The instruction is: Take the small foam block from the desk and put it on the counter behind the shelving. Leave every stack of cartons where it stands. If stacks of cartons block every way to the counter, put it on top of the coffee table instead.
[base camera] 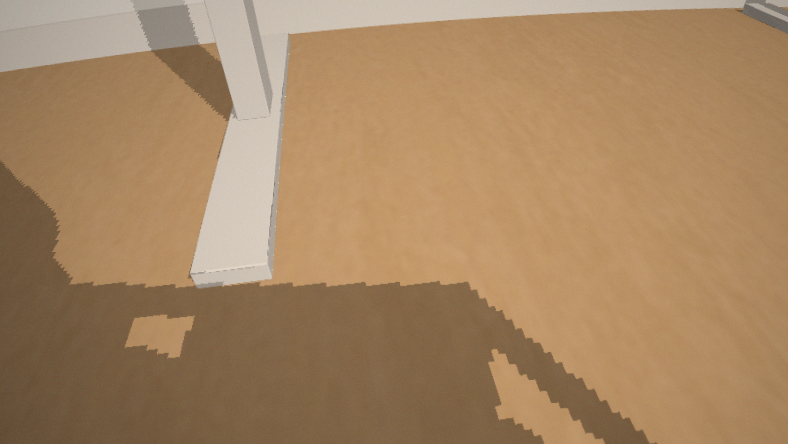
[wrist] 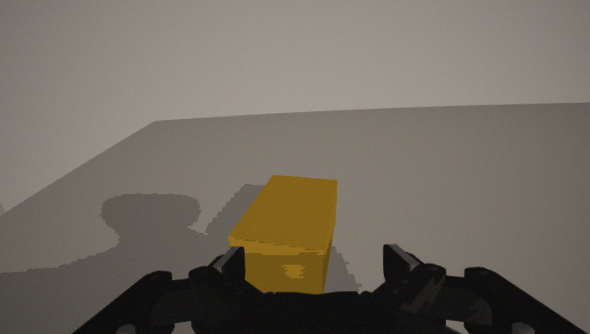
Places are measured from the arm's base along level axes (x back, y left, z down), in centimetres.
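Pixels of known places: gripper, between the fingertips: (wrist: pixel 313 261).
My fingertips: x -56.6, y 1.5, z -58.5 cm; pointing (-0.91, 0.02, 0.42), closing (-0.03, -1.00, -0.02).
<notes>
For each thing: its top centre in the pictures, then the offset to it from my fingertips. "spot": a spot on its surface instead. Level surfaces: height alone.
- small foam block, centre of its top: (wrist: pixel 292 203) dx -4.4, dy +1.6, dz -1.4 cm
- grey desk top, height of its surface: dz +3.1 cm
- white desk leg, a spot on its surface: (base camera: pixel 239 60) spot: dx -13.9, dy +22.6, dz +86.3 cm
- brown floor, height of its surface: dz +98.1 cm
- second foot, a spot on its surface: (base camera: pixel 769 17) spot: dx -64.3, dy -90.7, dz +96.4 cm
The small foam block (wrist: pixel 287 215) is a yellow box standing on the grey desk top (wrist: pixel 475 175) in the wrist view. My gripper (wrist: pixel 313 261) is open, its two black fingers wide apart at the bottom of the wrist view. The block's near end shows between the fingertips, closer to the left finger than to the right; whether it is level with them in depth is hard to tell. The block's lower near part is hidden behind the gripper body. The counter, the shelving, the cartons and the coffee table do not show in either view.
In the base view, a white desk leg (base camera: pixel 239 60) rises from a long flat white foot (base camera: pixel 239 193) on the brown floor (base camera: pixel 496 165). A second foot (base camera: pixel 769 17) shows at the top right. A pale wall (base camera: pixel 441 8) runs behind. Shadows cover the near floor.
</notes>
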